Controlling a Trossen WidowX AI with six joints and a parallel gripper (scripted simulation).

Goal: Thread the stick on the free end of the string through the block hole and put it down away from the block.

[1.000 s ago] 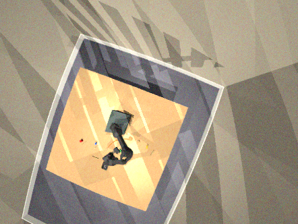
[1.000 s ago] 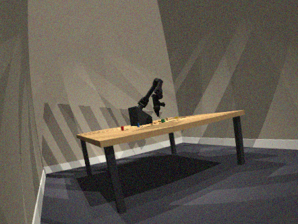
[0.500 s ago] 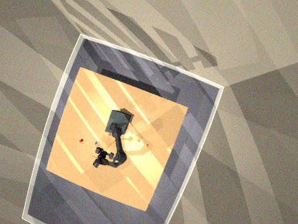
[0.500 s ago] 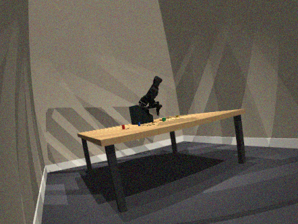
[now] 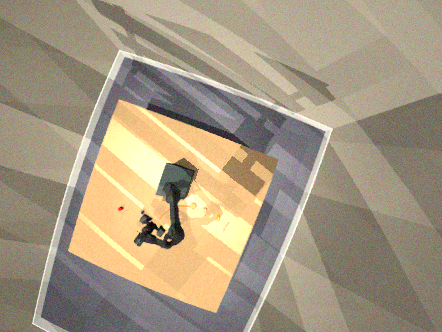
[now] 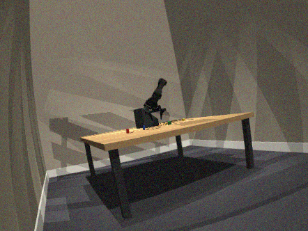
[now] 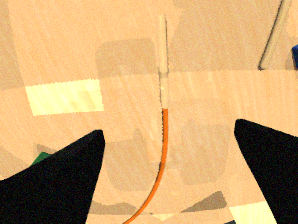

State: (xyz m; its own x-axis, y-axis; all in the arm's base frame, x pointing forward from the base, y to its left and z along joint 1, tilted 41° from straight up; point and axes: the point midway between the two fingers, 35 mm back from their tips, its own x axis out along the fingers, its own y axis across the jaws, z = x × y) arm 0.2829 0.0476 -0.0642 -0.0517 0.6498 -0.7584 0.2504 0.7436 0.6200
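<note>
Right now the thin wooden stick is 60 mm below my gripper tip and 10 mm ahead of it. Also, from my gripper tip: round button (200 mm behind, 190 mm to the left, 50 mm below); then blue object (140 mm to the right, 40 mm below); then green block (140 mm to the left, 50 mm below, 40 mm behind).
</note>
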